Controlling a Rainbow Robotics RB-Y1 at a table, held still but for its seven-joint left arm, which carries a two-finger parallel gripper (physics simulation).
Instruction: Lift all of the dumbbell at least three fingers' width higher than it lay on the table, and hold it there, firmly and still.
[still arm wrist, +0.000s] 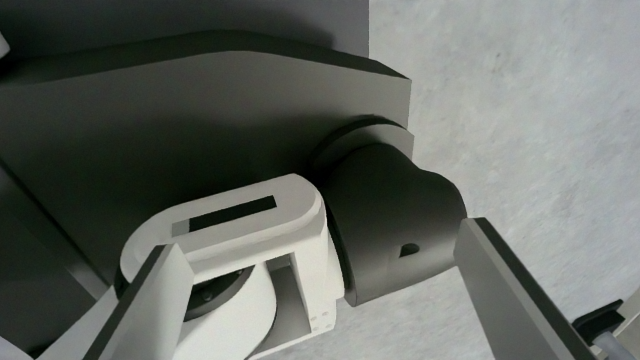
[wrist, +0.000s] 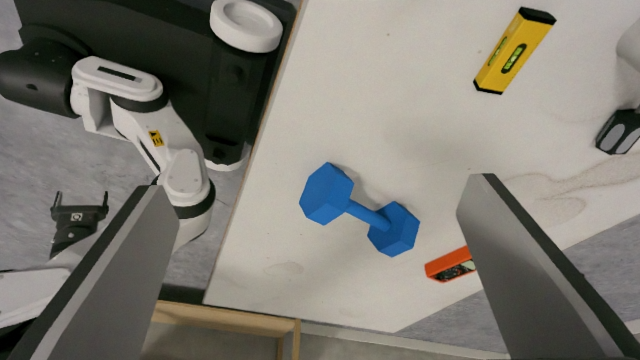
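A blue dumbbell with hexagonal heads (wrist: 368, 214) lies on the pale table (wrist: 320, 120) in the middle of the wrist view. Its handle slants from the upper left head to the lower right head. My gripper (wrist: 320, 181) is open, with its two fingers wide apart at the left and right of the wrist view. It is above the table, and the dumbbell shows between the fingers, apart from both. The dumbbell does not show in the still arm wrist view.
A yellow spirit level (wrist: 514, 51) lies at the upper right. An orange object (wrist: 447, 264) is partly hidden by the right finger. A black and grey object (wrist: 618, 131) is at the right edge. The still arm (wrist: 185, 172) stands beyond the table's left edge.
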